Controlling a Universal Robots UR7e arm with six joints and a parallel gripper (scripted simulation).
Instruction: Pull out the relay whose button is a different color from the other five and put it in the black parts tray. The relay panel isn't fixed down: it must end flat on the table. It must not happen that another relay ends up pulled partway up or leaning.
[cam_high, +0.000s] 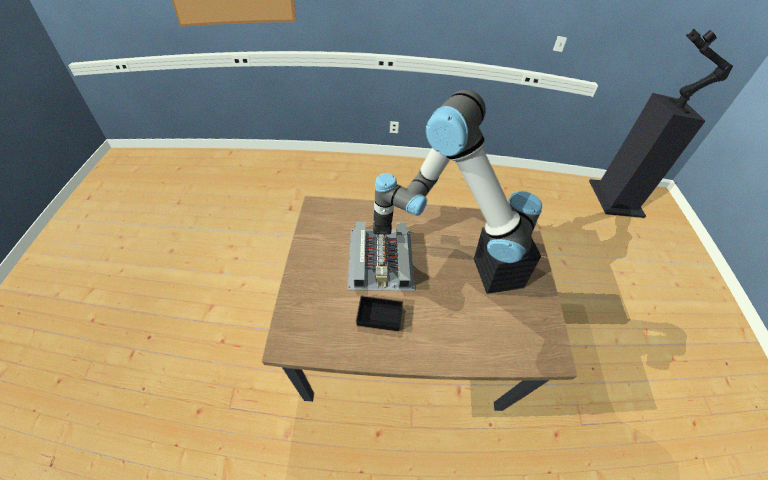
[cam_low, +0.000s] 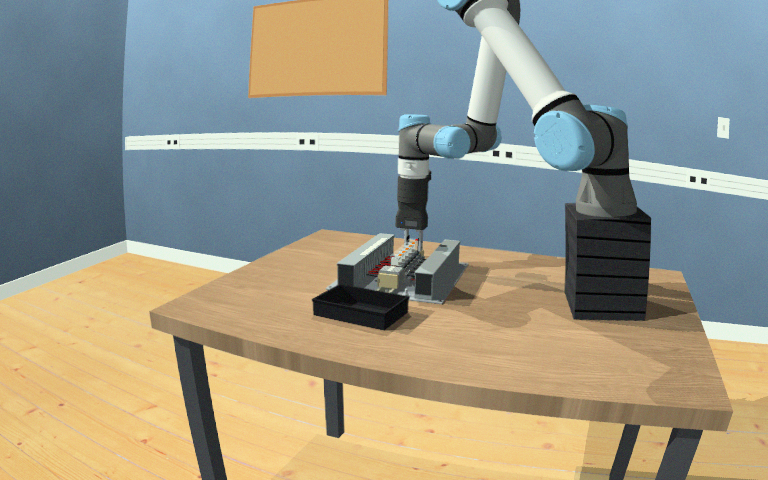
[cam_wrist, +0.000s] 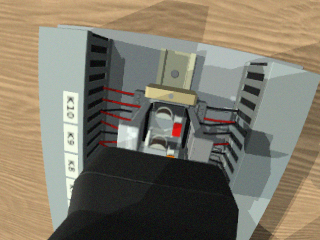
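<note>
Now: the relay 10 mm below my hand. Also, from my hand: relay panel 90 mm to the left, 30 mm below; then black parts tray 360 mm to the left, 40 mm below, 10 mm behind.
</note>
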